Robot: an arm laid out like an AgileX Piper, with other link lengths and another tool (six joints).
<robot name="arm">
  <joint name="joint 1" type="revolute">
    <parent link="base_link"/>
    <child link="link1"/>
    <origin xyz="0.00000 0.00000 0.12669"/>
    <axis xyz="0 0 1"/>
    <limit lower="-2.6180" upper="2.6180"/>
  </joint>
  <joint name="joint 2" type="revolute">
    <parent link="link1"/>
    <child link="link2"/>
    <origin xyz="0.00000 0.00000 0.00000"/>
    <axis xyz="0 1 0"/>
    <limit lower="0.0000" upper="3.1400"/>
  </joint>
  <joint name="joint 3" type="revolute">
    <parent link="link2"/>
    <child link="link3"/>
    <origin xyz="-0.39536 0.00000 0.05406"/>
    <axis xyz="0 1 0"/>
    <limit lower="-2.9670" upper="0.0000"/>
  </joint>
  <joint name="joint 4" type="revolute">
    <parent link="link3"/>
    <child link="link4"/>
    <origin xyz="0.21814 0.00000 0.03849"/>
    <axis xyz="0.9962 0 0.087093"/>
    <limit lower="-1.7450" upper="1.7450"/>
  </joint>
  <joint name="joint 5" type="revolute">
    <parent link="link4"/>
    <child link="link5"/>
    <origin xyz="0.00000 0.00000 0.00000"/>
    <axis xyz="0 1 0"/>
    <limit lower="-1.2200" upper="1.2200"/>
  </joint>
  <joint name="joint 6" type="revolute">
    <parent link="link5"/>
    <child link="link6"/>
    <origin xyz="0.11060 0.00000 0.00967"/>
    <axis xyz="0.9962 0 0.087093"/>
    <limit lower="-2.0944" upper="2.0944"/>
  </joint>
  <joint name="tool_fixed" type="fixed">
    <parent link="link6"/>
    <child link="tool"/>
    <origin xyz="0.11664 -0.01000 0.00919" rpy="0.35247 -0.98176 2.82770"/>
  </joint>
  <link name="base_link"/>
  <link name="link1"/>
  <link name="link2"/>
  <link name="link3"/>
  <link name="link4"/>
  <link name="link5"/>
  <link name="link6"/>
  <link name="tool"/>
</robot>
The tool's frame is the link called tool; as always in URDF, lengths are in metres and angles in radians.
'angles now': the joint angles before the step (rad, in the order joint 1, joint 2, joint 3, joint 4, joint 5, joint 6). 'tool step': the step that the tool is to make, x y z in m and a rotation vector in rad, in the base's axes. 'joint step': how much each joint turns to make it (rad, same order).
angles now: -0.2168, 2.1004, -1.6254, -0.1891, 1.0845, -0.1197
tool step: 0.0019, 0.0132, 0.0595, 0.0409, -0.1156, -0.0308
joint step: 0.0001, -0.0947, -0.0744, 0.0710, 0.0658, 0.0001
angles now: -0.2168, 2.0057, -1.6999, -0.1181, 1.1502, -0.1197
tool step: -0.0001, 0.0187, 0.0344, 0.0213, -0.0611, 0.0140
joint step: 0.0240, -0.0536, -0.0435, 0.0345, 0.0419, 0.0000
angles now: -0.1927, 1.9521, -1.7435, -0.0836, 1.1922, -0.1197
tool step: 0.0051, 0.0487, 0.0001, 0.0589, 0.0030, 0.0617
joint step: 0.0782, -0.0034, -0.0029, 0.0560, 0.0187, 0.0092
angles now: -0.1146, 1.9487, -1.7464, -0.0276, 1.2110, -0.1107
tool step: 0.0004, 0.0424, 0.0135, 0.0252, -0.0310, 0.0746
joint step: 0.0773, -0.0293, -0.0004, 0.0276, 0.0007, 0.0000
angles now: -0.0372, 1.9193, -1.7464, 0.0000, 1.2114, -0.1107
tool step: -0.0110, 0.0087, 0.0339, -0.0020, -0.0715, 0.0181
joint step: 0.0181, -0.0732, -0.0004, 0.0000, 0.0020, 0.0000
